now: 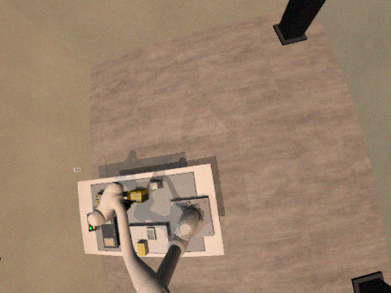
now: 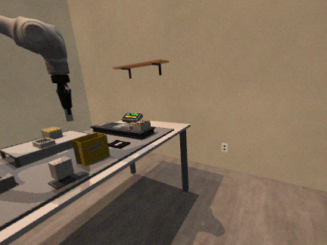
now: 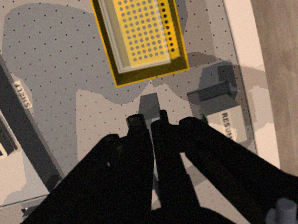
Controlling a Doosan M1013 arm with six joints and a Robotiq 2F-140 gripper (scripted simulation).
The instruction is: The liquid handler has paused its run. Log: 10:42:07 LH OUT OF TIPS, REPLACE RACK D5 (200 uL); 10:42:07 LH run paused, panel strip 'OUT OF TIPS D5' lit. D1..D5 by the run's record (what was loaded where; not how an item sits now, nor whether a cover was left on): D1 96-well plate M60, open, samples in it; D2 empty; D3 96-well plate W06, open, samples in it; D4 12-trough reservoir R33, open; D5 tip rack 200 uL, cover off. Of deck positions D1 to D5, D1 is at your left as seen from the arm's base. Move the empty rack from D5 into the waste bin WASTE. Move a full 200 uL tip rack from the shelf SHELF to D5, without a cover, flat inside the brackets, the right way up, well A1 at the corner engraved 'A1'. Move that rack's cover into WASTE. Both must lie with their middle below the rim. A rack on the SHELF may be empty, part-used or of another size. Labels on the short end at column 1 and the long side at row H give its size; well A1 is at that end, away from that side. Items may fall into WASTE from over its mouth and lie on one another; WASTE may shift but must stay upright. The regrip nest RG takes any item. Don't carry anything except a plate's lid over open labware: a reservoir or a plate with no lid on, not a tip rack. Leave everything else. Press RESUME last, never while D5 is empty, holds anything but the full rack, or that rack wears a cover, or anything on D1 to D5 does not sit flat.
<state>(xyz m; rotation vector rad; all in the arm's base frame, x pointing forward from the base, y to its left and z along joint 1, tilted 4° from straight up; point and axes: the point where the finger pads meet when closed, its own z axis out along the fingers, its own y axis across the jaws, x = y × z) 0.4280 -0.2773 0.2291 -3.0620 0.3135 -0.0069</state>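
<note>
Right now my hand is 22 cm above the grey resume box, 13 cm past it and 6 cm to the left of it. The rest, counted from my hand: yellow waste bin: 24 cm below, 8 cm ahead, 2 cm to the right; clear rack cover: 19 cm below, 8 cm ahead, 1 cm to the right; shelf label: 28 cm to the left, 28 cm below, 7 cm ahead.
</note>
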